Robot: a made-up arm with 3 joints.
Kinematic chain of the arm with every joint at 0, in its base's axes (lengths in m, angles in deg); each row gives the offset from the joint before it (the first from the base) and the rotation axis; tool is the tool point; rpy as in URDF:
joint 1: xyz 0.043 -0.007 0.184 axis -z
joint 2: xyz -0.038 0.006 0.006 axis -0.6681 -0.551 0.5
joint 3: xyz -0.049 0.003 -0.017 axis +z
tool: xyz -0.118 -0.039 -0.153 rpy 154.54 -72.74 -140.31
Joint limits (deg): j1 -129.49..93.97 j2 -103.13..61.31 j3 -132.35..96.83
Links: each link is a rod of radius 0.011 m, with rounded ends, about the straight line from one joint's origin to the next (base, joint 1, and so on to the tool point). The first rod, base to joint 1, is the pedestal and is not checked.
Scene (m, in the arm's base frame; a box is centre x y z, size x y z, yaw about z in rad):
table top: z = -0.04
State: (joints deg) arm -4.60 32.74 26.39
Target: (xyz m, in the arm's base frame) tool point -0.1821 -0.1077 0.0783
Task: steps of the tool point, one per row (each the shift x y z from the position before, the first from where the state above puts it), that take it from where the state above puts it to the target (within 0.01 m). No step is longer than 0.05 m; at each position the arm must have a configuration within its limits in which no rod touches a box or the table.
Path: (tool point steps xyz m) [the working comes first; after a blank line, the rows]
Joints at the target: -36.54 -37.01 20.17
Straight joint move there: clear.

1: -0.0286 0.0198 -0.0173
2: -0.0323 0.0190 -0.0048
3: -0.0335 0.0160 0.0079
4: -0.0318 0.0117 0.0204
5: -0.0269 0.0073 0.0313

